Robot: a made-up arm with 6 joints.
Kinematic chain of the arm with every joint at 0, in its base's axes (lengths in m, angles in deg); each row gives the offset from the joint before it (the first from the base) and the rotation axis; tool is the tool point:
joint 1: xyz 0 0 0.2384 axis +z
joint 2: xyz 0 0 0 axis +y
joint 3: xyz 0 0 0.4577 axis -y
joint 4: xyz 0 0 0 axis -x
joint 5: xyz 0.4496 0 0 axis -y
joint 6: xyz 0 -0.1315 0 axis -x
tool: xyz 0 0 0
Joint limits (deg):
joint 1: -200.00..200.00
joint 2: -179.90..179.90
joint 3: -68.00..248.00
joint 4: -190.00..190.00
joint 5: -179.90..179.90
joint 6: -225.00..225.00
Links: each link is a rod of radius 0.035 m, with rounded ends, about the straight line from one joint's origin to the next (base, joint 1, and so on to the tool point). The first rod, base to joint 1, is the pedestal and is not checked.
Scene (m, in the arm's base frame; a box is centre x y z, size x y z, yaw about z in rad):
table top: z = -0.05
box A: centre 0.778 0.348 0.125 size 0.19 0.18 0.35 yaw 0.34
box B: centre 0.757 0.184 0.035 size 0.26 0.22 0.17 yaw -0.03
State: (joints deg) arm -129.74 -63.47 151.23 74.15 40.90 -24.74
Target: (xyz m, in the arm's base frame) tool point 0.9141 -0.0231 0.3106
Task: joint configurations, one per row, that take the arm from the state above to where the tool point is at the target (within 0.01 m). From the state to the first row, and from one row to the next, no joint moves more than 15 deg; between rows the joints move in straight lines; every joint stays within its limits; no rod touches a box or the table.
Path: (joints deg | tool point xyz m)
1: -129.04 -60.62 138.13 84.32 35.54 -28.32 | 0.4828 0.6160 0.1945
2: -128.34 -57.76 125.04 94.48 30.19 -31.90 | 0.5228 0.6445 0.3297
3: -127.64 -54.91 111.94 104.65 24.83 -35.49 | 0.5401 0.6459 0.4799
4: -126.95 -52.05 98.85 114.82 19.47 -39.07 | 0.5321 0.6156 0.6342
5: -126.25 -49.20 85.75 124.98 14.12 -42.65 | 0.4986 0.5525 0.7795
6: -125.55 -46.34 72.66 135.15 8.76 -46.23 | 0.4423 0.4585 0.9027
7: -124.85 -43.49 59.56 145.32 3.40 -49.82 | 0.3684 0.3398 0.9916
8: -124.15 -40.63 46.47 155.49 -1.95 -53.40 | 0.2841 0.2057 1.0375
9: -135.84 -48.01 55.09 140.79 6.62 -47.67 | 0.4462 0.2913 0.9637
10: -147.53 -55.39 63.72 126.10 15.19 -41.94 | 0.6223 0.3041 0.8395
11: -159.22 -62.77 72.34 111.41 23.76 -36.20 | 0.7761 0.2432 0.6784
12: -170.90 -70.14 80.97 96.72 32.33 -30.47 | 0.8785 0.1251 0.4968
13: -182.59 -77.52 89.59 82.02 40.90 -24.74 | 0.9141 -0.0231 0.3107

